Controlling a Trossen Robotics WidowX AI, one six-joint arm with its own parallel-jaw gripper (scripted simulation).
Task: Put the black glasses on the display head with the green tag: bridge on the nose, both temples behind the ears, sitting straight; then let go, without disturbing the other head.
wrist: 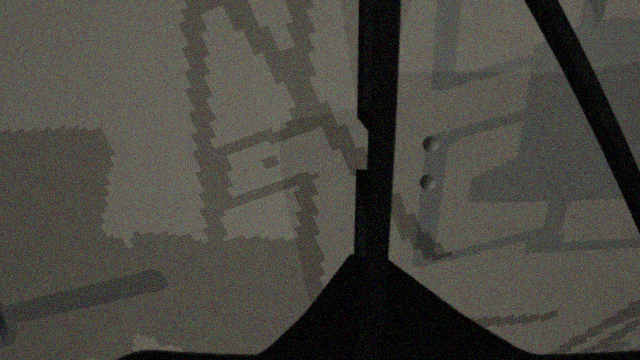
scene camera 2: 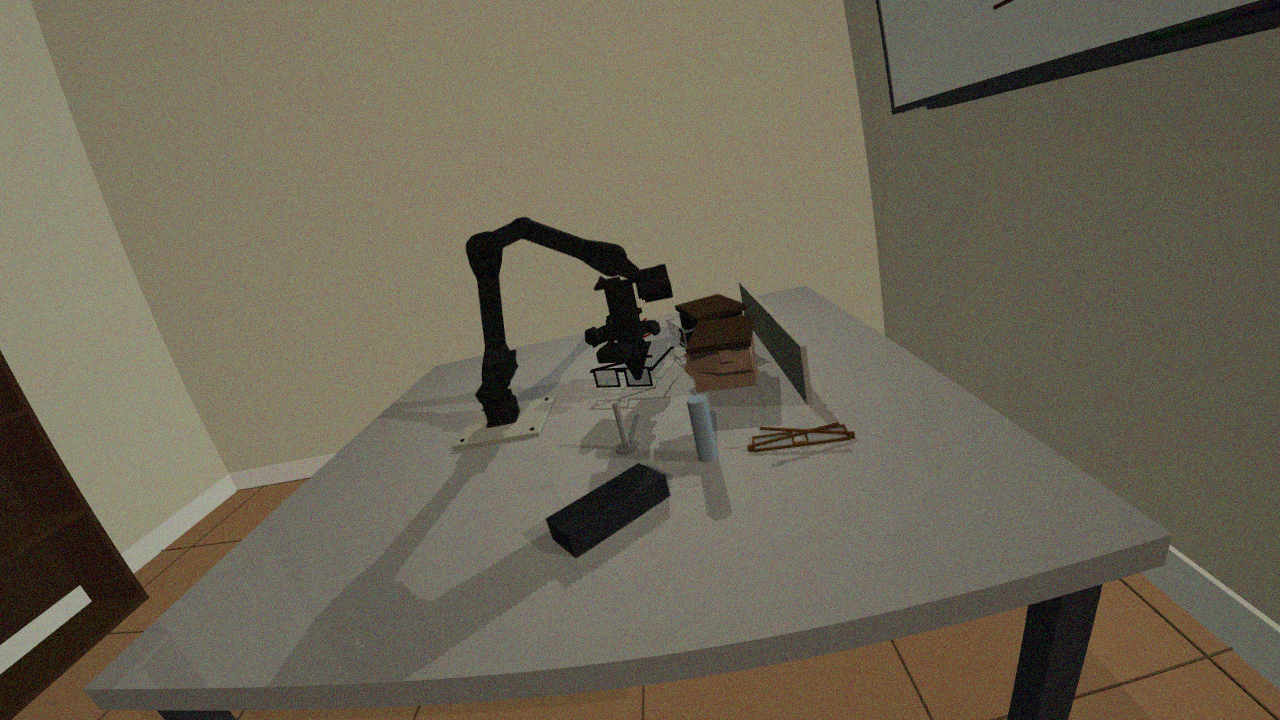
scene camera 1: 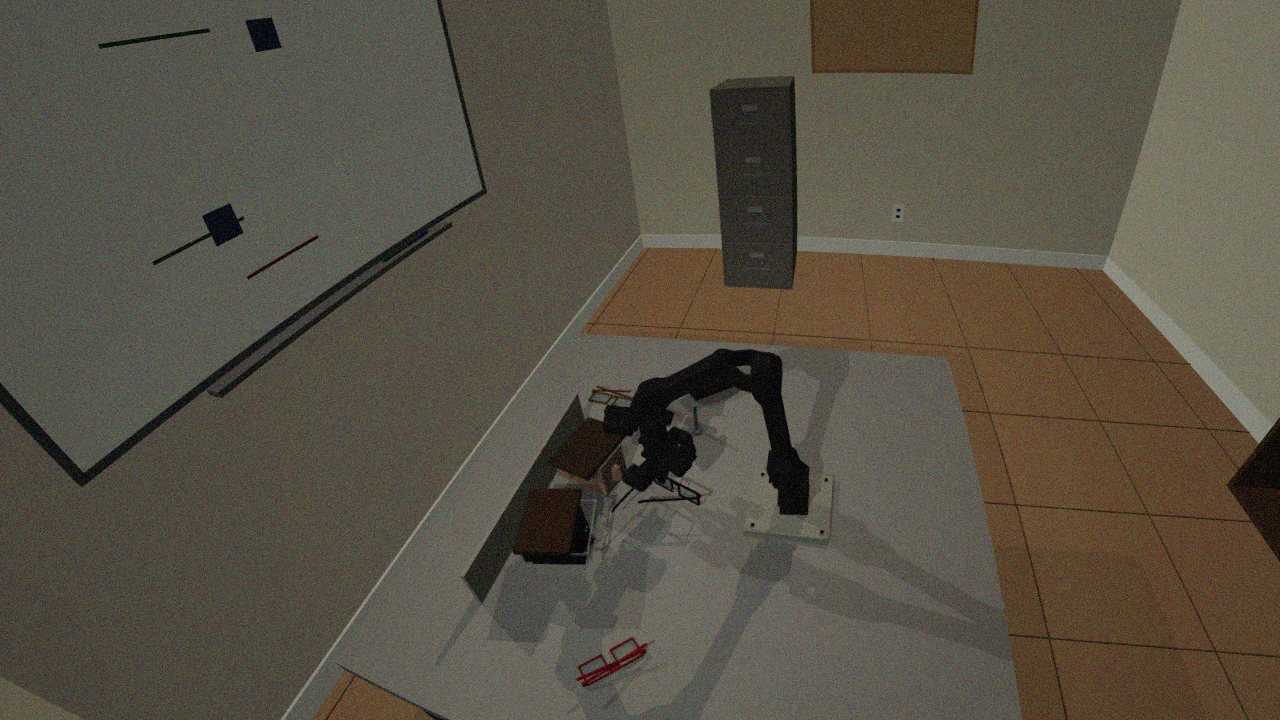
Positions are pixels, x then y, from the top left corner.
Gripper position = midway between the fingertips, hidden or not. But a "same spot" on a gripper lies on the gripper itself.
Scene:
My gripper shows in the wrist view, in scene camera 2 (638,379) and in scene camera 1. The same spot on my gripper: (wrist: 414,315) is (scene camera 1: 663,475).

